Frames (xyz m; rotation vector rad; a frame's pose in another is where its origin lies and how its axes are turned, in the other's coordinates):
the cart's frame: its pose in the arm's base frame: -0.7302 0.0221 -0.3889 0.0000 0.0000 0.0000
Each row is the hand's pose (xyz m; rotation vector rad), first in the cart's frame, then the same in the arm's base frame.
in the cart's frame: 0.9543 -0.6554 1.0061 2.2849 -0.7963 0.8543
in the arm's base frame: 0.2241 -0.6333 0.6172 2.2849 -0.7963 0.8543
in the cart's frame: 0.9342 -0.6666 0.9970 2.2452 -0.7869 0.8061
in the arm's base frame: 0.2040 -0.6445 0.6081 2.2452 -0.7869 0.8061
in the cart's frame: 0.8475 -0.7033 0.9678 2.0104 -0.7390 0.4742
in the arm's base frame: 0.1173 -0.6812 0.5789 2.0104 -0.7390 0.4742
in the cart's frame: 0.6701 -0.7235 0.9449 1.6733 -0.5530 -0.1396
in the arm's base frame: -0.0601 -0.7014 0.5560 1.6733 -0.5530 -0.1396
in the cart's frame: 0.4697 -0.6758 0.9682 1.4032 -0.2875 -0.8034
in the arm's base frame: -0.2605 -0.6537 0.5793 1.4032 -0.2875 -0.8034
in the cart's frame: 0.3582 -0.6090 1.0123 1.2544 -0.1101 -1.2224
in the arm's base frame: -0.3720 -0.5869 0.6234 1.2544 -0.1101 -1.2224
